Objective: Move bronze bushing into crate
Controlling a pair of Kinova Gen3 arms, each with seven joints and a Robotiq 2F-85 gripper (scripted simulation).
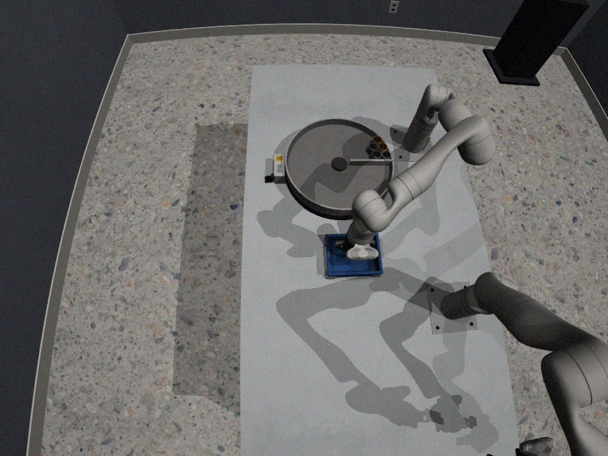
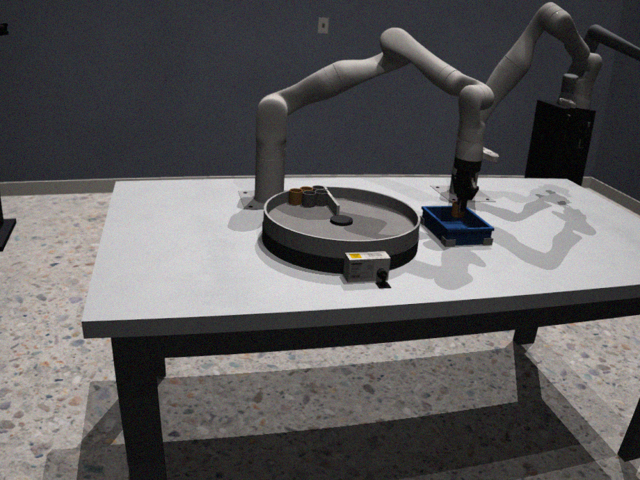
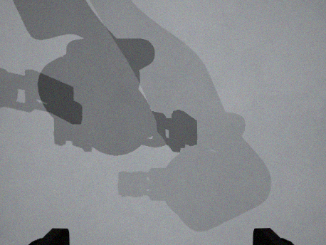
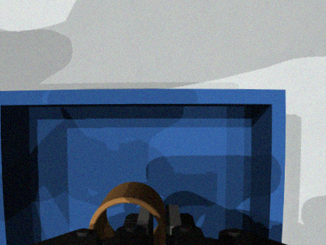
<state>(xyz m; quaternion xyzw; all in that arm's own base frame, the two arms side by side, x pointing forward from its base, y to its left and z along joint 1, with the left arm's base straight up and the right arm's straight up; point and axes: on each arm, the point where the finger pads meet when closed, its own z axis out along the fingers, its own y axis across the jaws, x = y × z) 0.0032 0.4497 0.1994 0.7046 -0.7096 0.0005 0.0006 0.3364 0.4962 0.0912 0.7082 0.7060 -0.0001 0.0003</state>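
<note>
Right now the blue crate is 20 mm behind my right hand and 70 mm below it.
</note>
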